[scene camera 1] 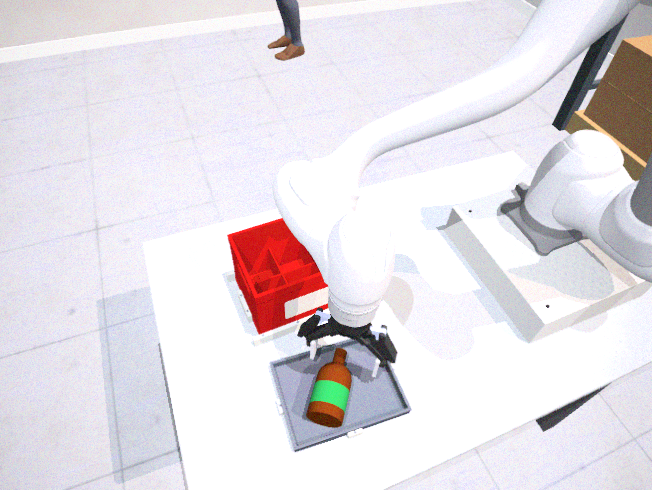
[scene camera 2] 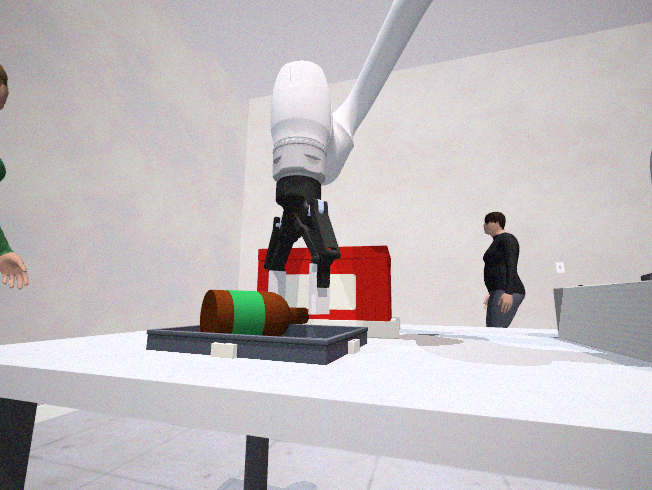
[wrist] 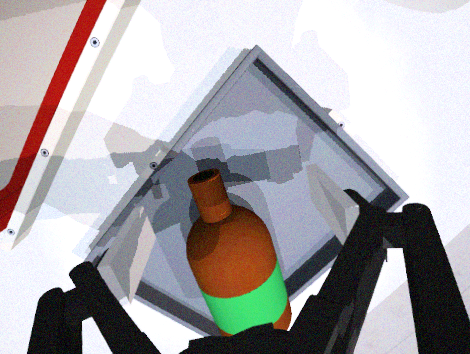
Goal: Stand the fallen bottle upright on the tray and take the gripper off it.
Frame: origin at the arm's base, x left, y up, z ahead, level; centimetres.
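Seen in the pictures: gripper, fingertip midpoint: [scene camera 1: 344,361] [scene camera 2: 295,312] [wrist: 227,203]; arm's base at its link origin: [scene camera 1: 546,222].
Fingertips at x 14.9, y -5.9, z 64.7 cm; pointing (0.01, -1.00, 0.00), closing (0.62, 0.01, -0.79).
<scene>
Offsets run from my fingertips to a thing's top centre.
The brown bottle {dy +3.2, dx +3.5, dz +4.0 cm} [scene camera 1: 330,394] [scene camera 2: 247,312] [wrist: 232,265] with a green band lies on its side on the grey tray {dy -2.2, dx +3.7, dz +2.6 cm} [scene camera 1: 374,400] [scene camera 2: 274,350] [wrist: 265,92]. Its neck points toward the red crate's side, and its base lies near the tray's front edge. My gripper [scene camera 1: 344,358] [scene camera 2: 298,295] [wrist: 227,203] is open and empty, pointing down. Its pale fingertips are low over the tray, one on each side of the bottle's neck and shoulder, apart from the glass. The gripper's body hides the bottle's base in the wrist view.
A red crate {dy +12.8, dx -23.8, dz +1.7 cm} [scene camera 1: 252,302] [scene camera 2: 374,284] [wrist: 49,107] with inner dividers stands close behind the tray. A light grey raised base [scene camera 1: 495,279] [scene camera 2: 606,321] is on the right of the table. Small pale blocks sit against the tray's sides. A person [scene camera 2: 504,273] stands in the background.
</scene>
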